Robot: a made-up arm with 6 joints.
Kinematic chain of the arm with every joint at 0, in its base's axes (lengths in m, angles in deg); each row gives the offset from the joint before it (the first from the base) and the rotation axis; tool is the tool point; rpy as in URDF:
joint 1: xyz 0 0 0.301 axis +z
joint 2: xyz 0 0 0 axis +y
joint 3: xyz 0.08 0 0.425 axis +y
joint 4: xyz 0.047 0 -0.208 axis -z
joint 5: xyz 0 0 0 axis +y
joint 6: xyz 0.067 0 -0.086 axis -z
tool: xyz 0 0 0 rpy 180 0 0
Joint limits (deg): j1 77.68..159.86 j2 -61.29..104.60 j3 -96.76..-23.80 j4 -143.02..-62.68 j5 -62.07..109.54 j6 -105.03..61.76
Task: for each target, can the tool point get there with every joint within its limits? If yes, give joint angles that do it. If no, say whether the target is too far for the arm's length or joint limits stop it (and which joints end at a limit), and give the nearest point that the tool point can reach.
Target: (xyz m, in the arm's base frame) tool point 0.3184 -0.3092 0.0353
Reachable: no: joint limits stop it (at a limit: joint 1, joint 2, joint 3) | nearest point 0.0943 0.0936 0.0365 | short by 0.461 m
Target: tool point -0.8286 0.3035 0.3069
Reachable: no: too far | nearest point -0.6107 0.2673 0.3054 | short by 0.221 m
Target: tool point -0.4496 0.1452 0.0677
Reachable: yes | joints 151.68 74.07 -74.93 -101.26 -15.14 39.66
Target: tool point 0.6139 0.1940 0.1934
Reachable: no: joint limits stop it (at a limit: joint 1, joint 5) | nearest point 0.1695 0.2911 0.1934 | short by 0.455 m
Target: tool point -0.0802 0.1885 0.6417
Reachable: yes | joints 95.82 -23.37 -42.50 -92.12 4.08 -24.35
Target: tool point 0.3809 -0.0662 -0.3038
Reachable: no: joint limits stop it (at a limit: joint 1, joint 2) | nearest point 0.1218 0.1787 -0.0974 | short by 0.412 m
